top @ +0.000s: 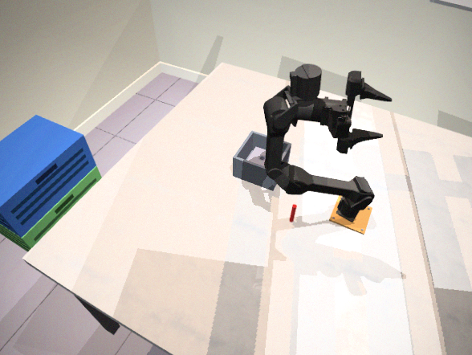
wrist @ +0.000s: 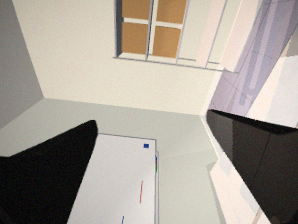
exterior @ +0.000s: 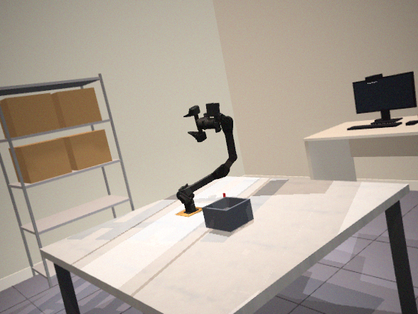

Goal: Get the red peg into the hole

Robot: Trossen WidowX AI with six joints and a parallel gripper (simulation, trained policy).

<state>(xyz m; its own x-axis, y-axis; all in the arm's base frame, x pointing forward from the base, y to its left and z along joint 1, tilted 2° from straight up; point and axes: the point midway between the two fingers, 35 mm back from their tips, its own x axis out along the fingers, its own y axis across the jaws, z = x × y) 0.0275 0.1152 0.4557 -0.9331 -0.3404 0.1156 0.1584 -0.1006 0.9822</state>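
My gripper tip is now 15 cm short of the red peg, 6 cm to the right of it and 43 cm above it. Also, from my gripper tip: grey box 36 cm ahead, 8 cm to the right, 44 cm below; then pale plate 36 cm ahead, 8 cm to the right, 42 cm below.
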